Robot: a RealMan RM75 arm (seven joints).
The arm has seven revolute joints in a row. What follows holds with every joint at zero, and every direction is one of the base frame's.
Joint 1 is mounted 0.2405 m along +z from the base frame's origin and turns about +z.
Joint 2 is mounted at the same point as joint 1 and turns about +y.
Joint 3 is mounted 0.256 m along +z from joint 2 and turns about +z.
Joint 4 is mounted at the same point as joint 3 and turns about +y.
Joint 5 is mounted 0.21 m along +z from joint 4 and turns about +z.
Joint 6 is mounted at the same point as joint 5 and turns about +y.
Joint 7 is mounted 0.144 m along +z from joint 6 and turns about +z.
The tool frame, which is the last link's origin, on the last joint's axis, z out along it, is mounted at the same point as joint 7; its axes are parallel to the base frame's.
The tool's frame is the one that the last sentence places.
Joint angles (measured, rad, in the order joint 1, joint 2, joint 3, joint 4, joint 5, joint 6, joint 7), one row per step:
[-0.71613, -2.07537, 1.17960, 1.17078, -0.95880, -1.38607, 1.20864]
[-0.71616, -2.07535, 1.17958, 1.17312, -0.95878, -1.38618, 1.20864]
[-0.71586, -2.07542, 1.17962, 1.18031, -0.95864, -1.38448, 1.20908]
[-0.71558, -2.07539, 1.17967, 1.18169, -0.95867, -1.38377, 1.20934]
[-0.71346, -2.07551, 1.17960, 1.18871, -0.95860, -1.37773, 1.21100]
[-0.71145, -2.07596, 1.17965, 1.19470, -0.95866, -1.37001, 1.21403]
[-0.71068, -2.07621, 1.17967, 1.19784, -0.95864, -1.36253, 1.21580]
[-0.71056, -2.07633, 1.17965, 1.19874, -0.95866, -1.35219, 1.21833]
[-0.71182, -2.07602, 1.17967, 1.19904, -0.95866, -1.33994, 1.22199]
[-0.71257, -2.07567, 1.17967, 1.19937, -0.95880, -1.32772, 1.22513]
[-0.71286, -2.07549, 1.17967, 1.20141, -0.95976, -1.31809, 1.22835]
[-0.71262, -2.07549, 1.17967, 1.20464, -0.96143, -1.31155, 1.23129]
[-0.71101, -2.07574, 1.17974, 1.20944, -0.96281, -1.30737, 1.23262]
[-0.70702, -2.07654, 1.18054, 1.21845, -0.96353, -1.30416, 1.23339]
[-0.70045, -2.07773, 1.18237, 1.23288, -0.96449, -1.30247, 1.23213]
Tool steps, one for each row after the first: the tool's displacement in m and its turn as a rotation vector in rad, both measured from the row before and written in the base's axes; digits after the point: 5 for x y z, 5 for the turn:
[0.00047, 0.00006, 0.00035, 0.00130, 0.00003, -0.00191]
[0.00137, 0.00038, 0.00109, 0.00587, -0.00011, -0.00593]
[0.00019, 0.00010, 0.00023, 0.00151, -0.00004, -0.00111]
[0.00074, 0.00073, 0.00127, 0.01014, -0.00071, -0.00507]
[0.00070, 0.00086, 0.00107, 0.01096, -0.00089, -0.00571]
[0.00057, 0.00094, 0.00073, 0.00913, -0.00102, -0.00342]
[0.00043, 0.00136, 0.00060, 0.01078, -0.00127, -0.00294]
[0.00083, 0.00182, 0.00077, 0.01265, -0.00086, -0.00489]
[0.00064, 0.00175, 0.00081, 0.01261, -0.00113, -0.00392]
[0.00089, 0.00134, 0.00089, 0.01082, -0.00151, -0.00502]
[0.00098, 0.00084, 0.00085, 0.00822, -0.00183, -0.00529]
[0.00070, 0.00036, 0.00086, 0.00654, -0.00184, -0.00370]
[0.00065, -0.00012, 0.00111, 0.00731, -0.00123, -0.00448]
[0.00088, -0.00071, 0.00151, 0.00783, -0.00166, -0.00497]

